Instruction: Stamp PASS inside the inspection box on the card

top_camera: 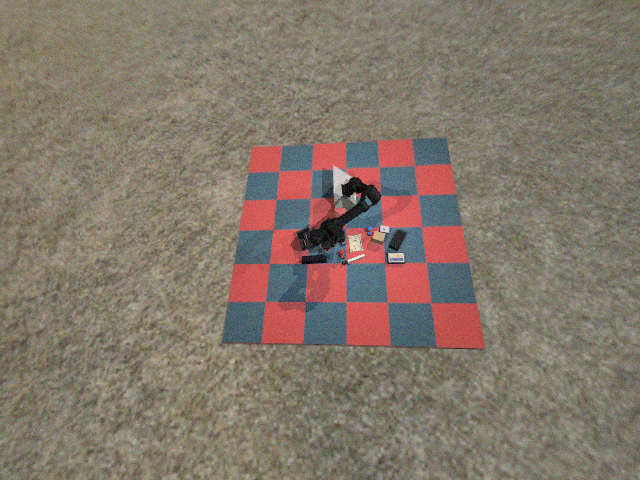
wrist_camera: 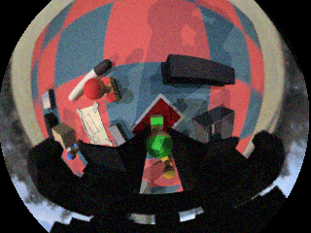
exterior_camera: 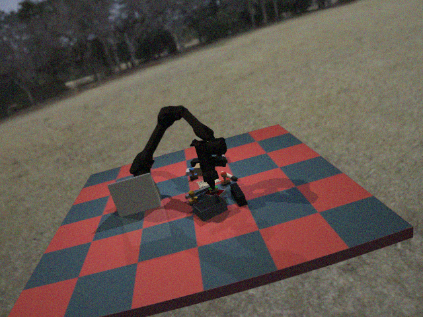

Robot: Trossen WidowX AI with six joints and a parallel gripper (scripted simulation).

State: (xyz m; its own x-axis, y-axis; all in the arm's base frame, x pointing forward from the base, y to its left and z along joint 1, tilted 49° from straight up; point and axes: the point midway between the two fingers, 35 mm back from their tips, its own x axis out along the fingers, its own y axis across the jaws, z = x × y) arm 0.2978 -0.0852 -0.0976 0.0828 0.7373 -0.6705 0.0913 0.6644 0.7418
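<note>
The ink pad lies 30 mm below my gripper tip. From my gripper tip the other things lie so: yellow-knobbed stamp: 100 mm behind, 10 mm to the right, 20 mm below; then red-knobbed stamp: 70 mm ahead, 70 mm to the left, 20 mm below; then long black block: 80 mm ahead, 90 mm to the right, 20 mm below.
</note>
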